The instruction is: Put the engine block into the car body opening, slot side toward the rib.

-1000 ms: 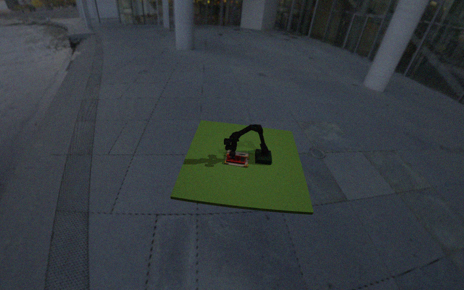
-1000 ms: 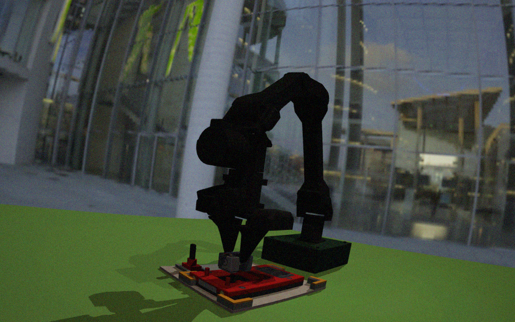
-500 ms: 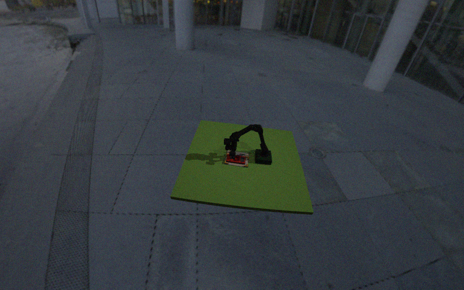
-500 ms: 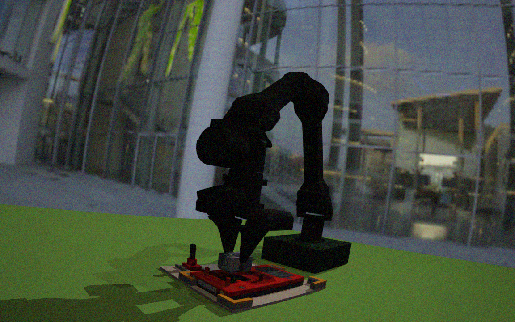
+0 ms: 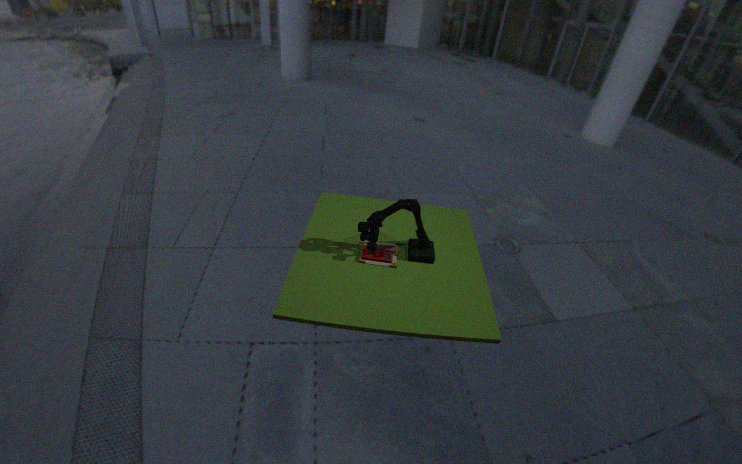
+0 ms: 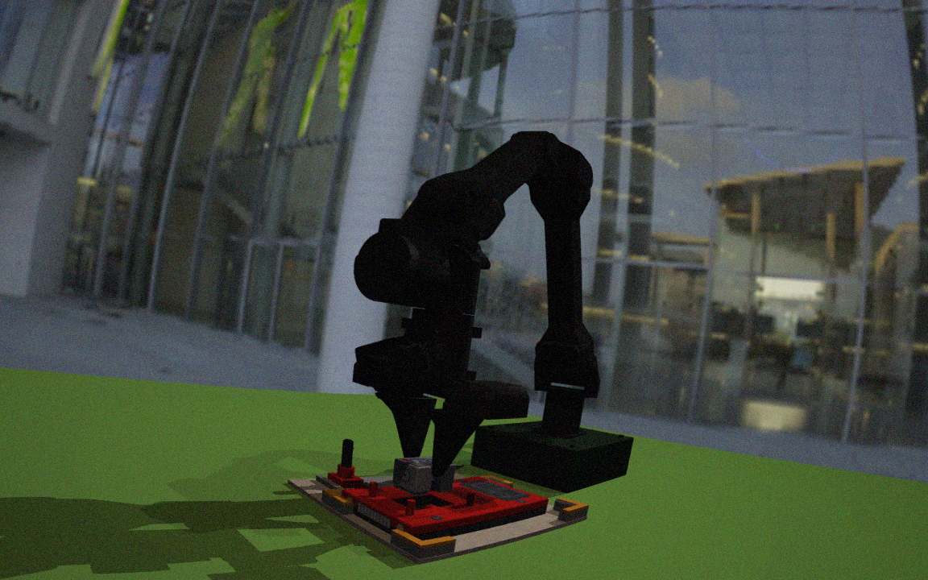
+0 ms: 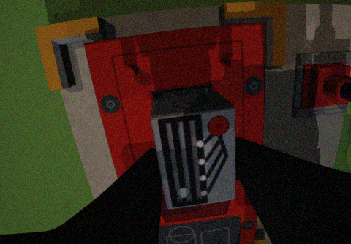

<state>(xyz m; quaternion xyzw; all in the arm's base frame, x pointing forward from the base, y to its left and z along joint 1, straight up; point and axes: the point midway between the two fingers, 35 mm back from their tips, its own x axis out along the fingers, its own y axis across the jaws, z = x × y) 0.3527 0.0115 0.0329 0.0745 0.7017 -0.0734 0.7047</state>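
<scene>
The grey baseplate is 5 cm behind my gripper tip and 5 cm below it. The rest, counted from my gripper tip: engine block (1 cm below).
</scene>
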